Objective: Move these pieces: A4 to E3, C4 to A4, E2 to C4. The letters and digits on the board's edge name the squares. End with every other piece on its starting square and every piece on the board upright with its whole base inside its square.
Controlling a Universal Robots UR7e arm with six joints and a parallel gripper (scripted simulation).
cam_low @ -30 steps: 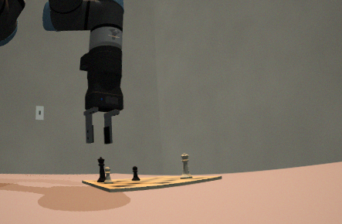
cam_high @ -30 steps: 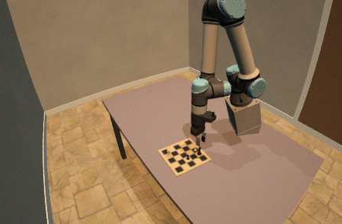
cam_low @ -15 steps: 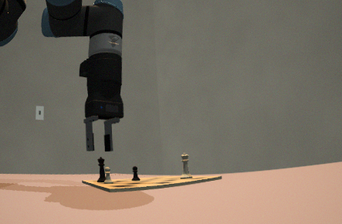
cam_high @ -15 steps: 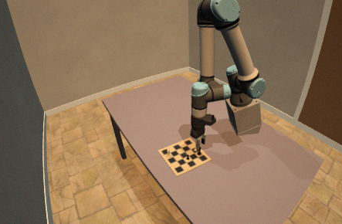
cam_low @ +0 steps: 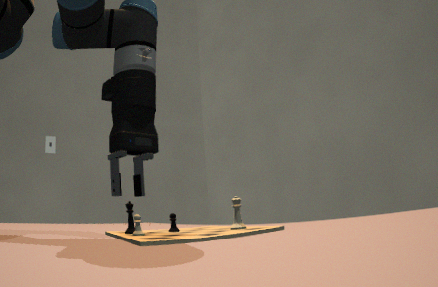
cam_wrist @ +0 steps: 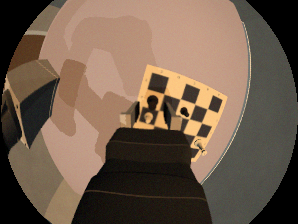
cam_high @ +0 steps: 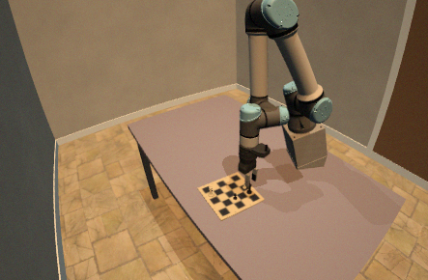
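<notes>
My hand is 5 cm above the tall black piece. The rest, counted from my hand: chessboard: 8 cm ahead, 3 cm to the right, 8 cm below; white pawn: 1 cm ahead, 4 cm to the right, 6 cm below; black pawn: 7 cm ahead, 1 cm to the left, 6 cm below.
</notes>
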